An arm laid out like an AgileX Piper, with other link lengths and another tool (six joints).
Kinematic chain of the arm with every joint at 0, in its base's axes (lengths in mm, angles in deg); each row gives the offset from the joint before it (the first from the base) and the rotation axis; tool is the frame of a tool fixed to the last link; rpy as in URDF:
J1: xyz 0 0 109.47 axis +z
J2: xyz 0 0 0 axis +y
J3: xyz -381.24 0 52.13 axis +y
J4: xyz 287.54 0 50.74 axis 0.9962 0 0.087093
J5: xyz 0 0 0 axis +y
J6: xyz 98.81 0 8.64 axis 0.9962 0 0.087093
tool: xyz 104.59 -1 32.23 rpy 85.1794 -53.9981 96.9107
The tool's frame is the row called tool.
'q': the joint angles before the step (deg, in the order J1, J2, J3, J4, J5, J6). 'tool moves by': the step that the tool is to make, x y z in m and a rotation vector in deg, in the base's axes. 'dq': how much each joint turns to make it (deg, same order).
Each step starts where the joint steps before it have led.
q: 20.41, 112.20, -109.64, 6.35, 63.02, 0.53
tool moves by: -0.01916, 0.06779, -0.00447, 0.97, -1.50, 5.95
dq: 6.63, 1.02, -0.05, 0.06, -2.79, 0.43
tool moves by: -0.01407, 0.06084, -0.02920, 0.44, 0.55, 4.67
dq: 5.48, 3.32, -0.01, 0.38, -3.12, 0.53
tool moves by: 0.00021, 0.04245, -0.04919, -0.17, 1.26, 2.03
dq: 3.18, 5.14, 0.00, 0.22, -4.10, 0.75
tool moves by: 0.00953, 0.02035, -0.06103, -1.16, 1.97, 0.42
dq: 0.96, 5.87, 0.00, 0.28, -3.63, 0.06
